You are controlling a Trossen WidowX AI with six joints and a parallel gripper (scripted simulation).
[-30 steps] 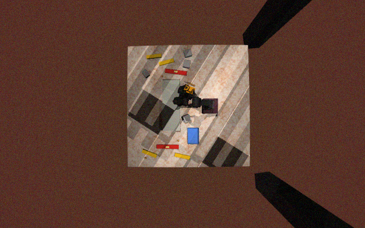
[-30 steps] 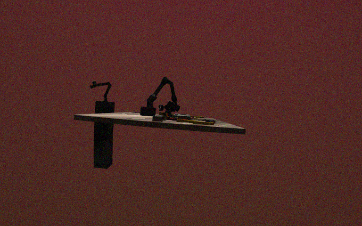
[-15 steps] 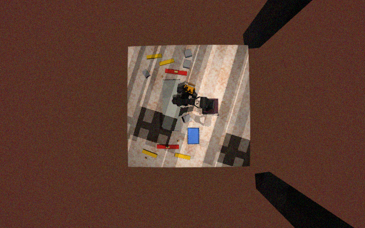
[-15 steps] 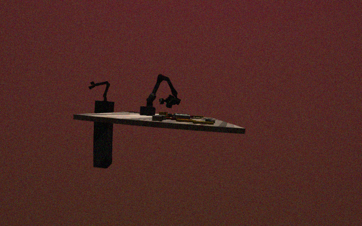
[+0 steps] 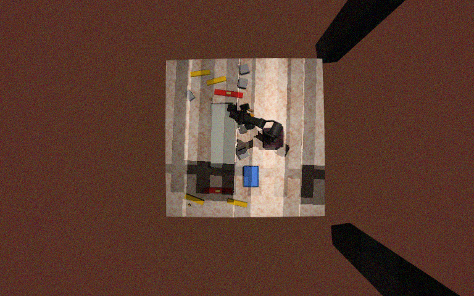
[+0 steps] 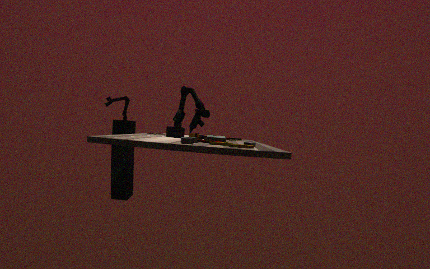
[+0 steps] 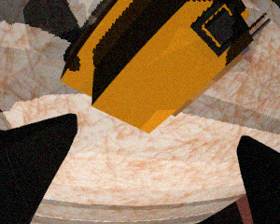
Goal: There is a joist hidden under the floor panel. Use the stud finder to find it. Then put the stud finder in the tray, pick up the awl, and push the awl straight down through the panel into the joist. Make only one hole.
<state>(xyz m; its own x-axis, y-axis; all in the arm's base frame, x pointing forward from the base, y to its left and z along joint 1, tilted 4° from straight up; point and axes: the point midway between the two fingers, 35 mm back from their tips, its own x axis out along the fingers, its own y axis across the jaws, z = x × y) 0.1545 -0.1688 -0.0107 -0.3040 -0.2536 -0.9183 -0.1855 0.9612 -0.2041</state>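
My gripper tip is 4 cm short of the stud finder, 1 cm to the left of it and 3 cm above it. Round my gripper tip: blue tray 4 cm ahead, 48 cm to the left, 6 cm below; awl 3 cm ahead, 7 cm to the right, 6 cm below.
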